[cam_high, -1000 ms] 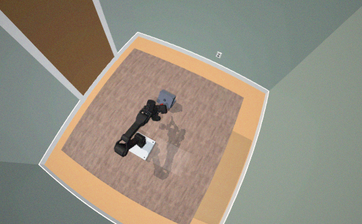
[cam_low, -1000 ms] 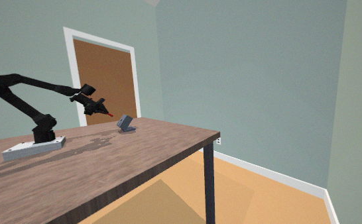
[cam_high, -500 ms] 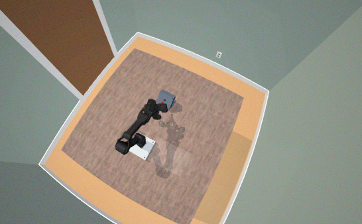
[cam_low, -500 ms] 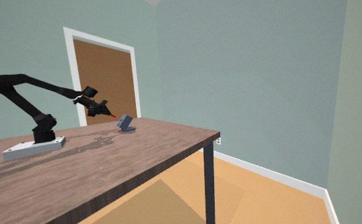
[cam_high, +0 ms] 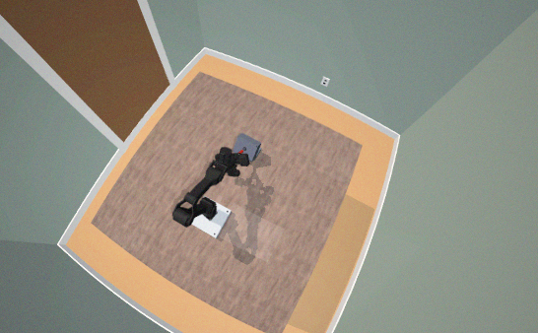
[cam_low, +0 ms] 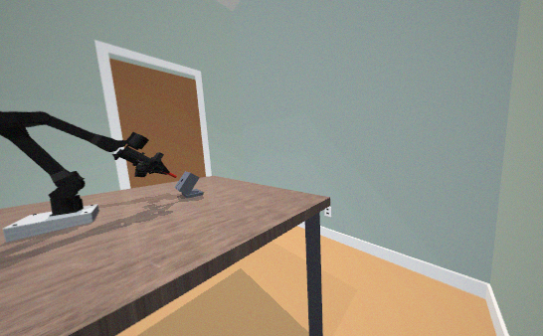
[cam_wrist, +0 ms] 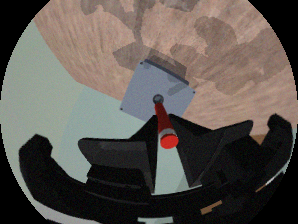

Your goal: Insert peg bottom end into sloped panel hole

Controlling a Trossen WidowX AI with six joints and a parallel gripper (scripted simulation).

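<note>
My gripper tip is now 80 mm short of the sloped panel, 10 mm to the right of it and 60 mm above it. Also, from my gripper tip: red peg (10 mm behind, 10 mm above).
</note>
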